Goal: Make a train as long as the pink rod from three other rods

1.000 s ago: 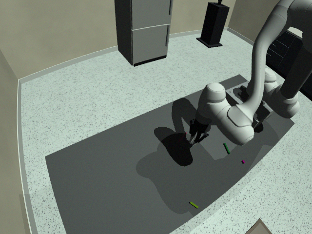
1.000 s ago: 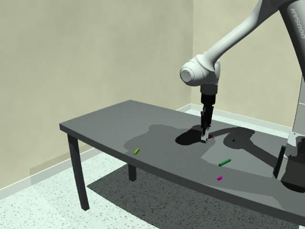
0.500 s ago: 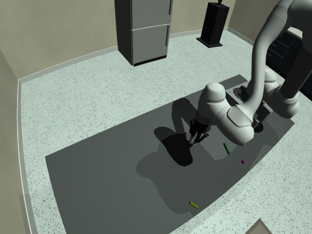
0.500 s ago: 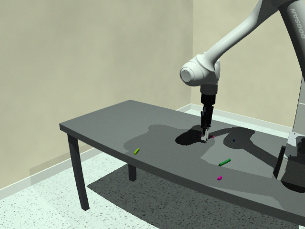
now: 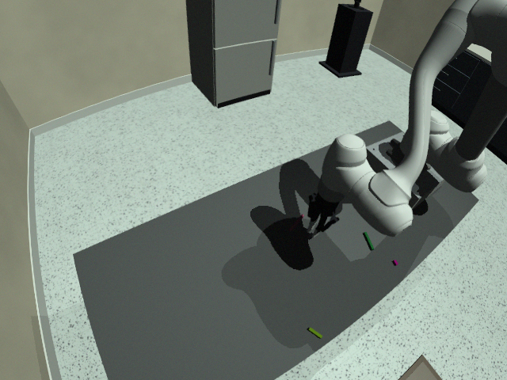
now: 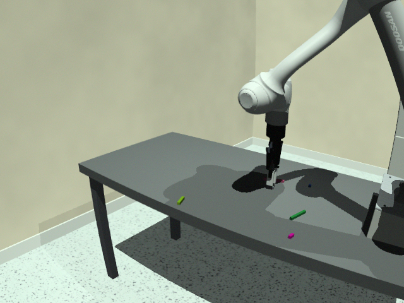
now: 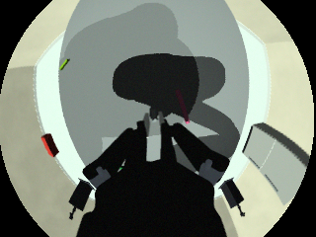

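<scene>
My gripper is now 5 cm above the grey rod. From my hand the other things lie so: blue rod (13 cm behind, 12 cm to the right, 5 cm below); then pink rod (7 cm to the right, 5 cm below, 2 cm ahead); then green rod (19 cm behind, 14 cm to the left, 5 cm below).
</scene>
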